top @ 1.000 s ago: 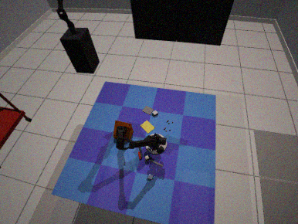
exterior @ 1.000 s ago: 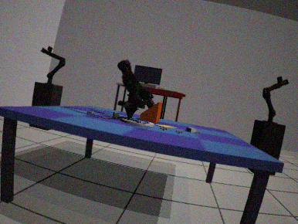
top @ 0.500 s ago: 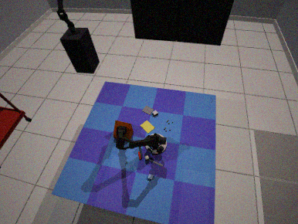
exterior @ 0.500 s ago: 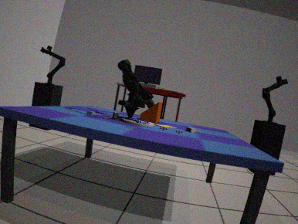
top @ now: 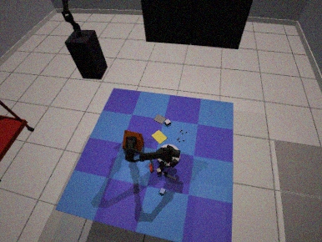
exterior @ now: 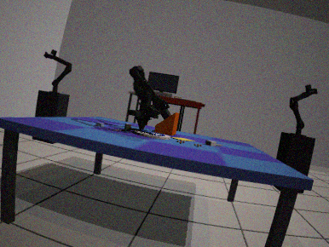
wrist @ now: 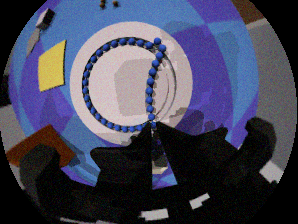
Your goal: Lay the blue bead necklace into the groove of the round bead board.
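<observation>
Now: the round white bead board 60 mm to the left of my gripper tip and 10 mm below it. The rest, counted from my gripper tip: red-handled tool (120 mm behind, 50 mm to the right, 10 mm below); then small cube (240 mm to the right, 10 mm below); then thin pale stick (30 mm ahead, 120 mm to the right, 20 mm below).
</observation>
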